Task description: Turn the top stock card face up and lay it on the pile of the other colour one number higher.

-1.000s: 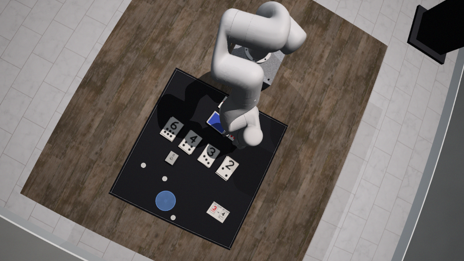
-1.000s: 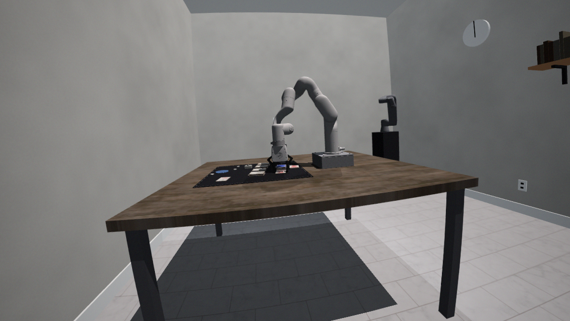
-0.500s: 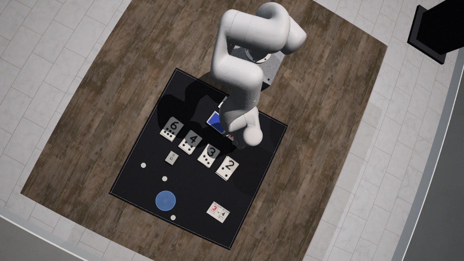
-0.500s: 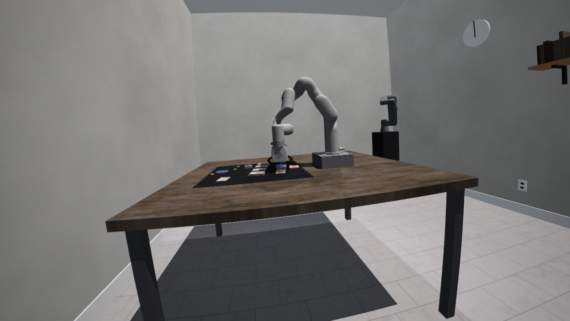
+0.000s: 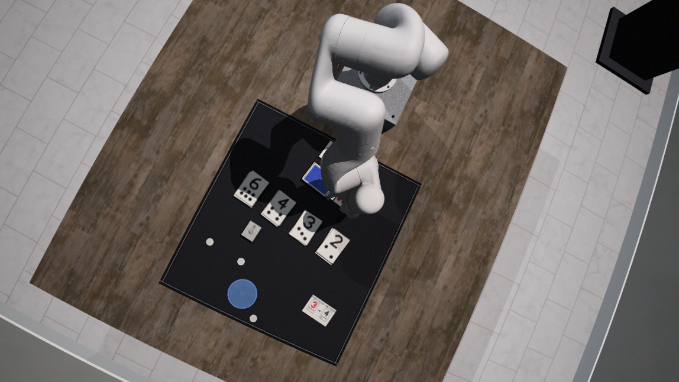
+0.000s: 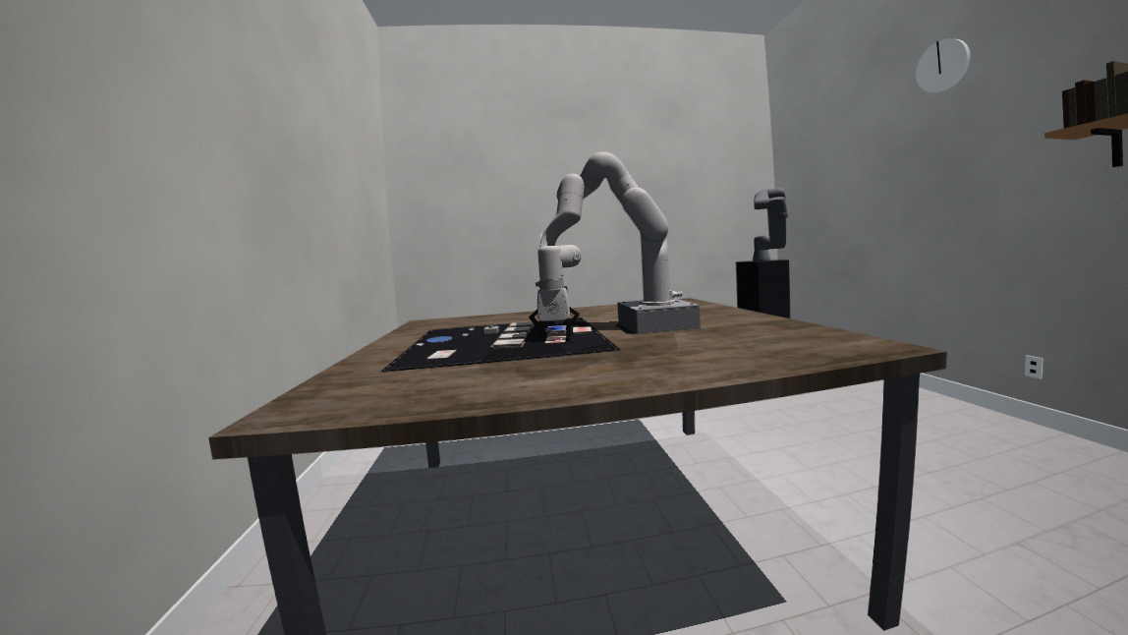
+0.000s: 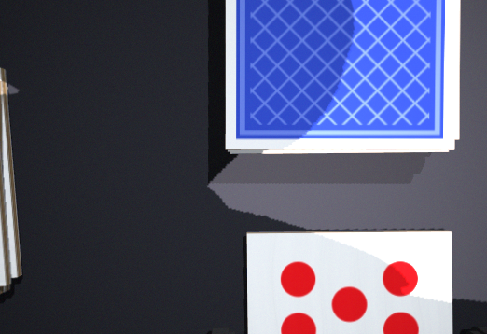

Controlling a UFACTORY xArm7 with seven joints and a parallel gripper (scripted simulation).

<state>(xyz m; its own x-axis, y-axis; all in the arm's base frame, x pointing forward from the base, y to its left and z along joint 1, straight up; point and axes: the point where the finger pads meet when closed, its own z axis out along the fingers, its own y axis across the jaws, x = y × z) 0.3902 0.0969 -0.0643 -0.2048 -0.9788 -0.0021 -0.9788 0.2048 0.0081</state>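
The black 4 card lies 19 cm to the right of my hand and 11 cm ahead of it. From my hand the other things lie so: black 3 card 13 cm ahead, 9 cm to the right, 1 cm below; black 2 card 15 cm ahead, 1 cm to the left, 1 cm below; black mat 16 cm ahead, 11 cm to the right, 3 cm below.
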